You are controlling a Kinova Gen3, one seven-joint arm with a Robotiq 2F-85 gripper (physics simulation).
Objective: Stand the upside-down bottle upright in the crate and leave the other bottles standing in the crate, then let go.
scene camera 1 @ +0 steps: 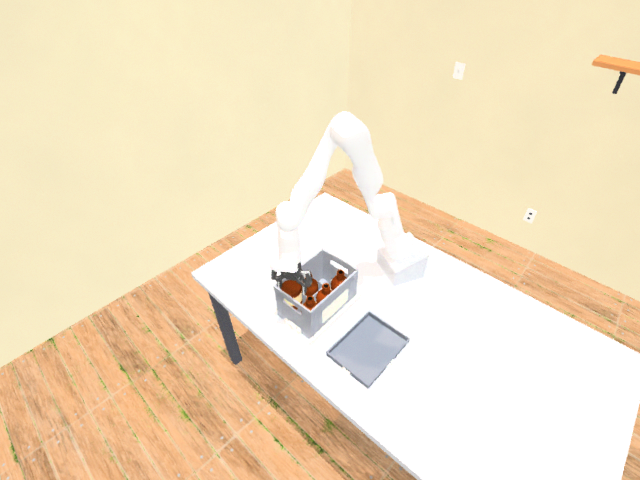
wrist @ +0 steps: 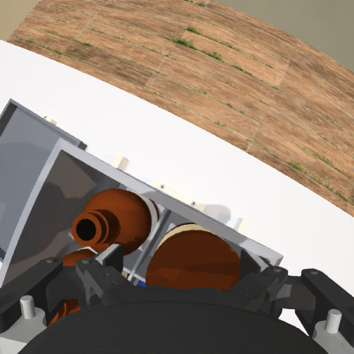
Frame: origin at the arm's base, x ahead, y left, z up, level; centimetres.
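Seen in the pictures: gripper, fingertip midpoint: [scene camera 1: 292, 290]; arm's base at its link origin: [scene camera 1: 397, 251].
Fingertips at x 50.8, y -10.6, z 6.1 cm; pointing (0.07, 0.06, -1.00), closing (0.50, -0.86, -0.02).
Note:
Offsets run from my fingertips to a thing's top centre. "spot": to the spot under its first point. Level surfaces: height alone.
The upside-down bottle @(dx -0.9, dy -1.6, dz +0.1 cm) [scene camera 1: 291, 287] [wrist: 195, 260] is in a corner compartment of the grey crate @(dx -10.2, dy +2.4, dz +1.2 cm) [scene camera 1: 316, 322] [wrist: 35, 200], its round brown base facing up. My gripper [scene camera 1: 292, 279] [wrist: 181, 260] is open over it, with one fingertip on each side of the base and nothing gripped; in the wrist view the palm hides the base's near edge. A neck-up brown bottle @(dx -2.2, dy +7.3, dz +0.0 cm) [scene camera 1: 310, 303] [wrist: 117, 222] stands in the neighbouring compartment. Other neck-up bottles, one in the middle [scene camera 1: 324, 293], one towards the far end @(spot: dx -18.2, dy +6.5, dz -2.6 cm) [scene camera 1: 339, 279] and one beside the gripper [scene camera 1: 311, 286], also stand in the crate.
A shallow grey tray @(spot: dx -10.1, dy +29.6, dz -15.8 cm) [scene camera 1: 368, 348] [wrist: 20, 150] lies on the white table @(dz -16.3 cm) [scene camera 1: 491, 361] [wrist: 125, 120] beside the crate. The robot's base [scene camera 1: 403, 266] stands behind the crate to the right. The crate's walls rise around the bottles, close to the fingers.

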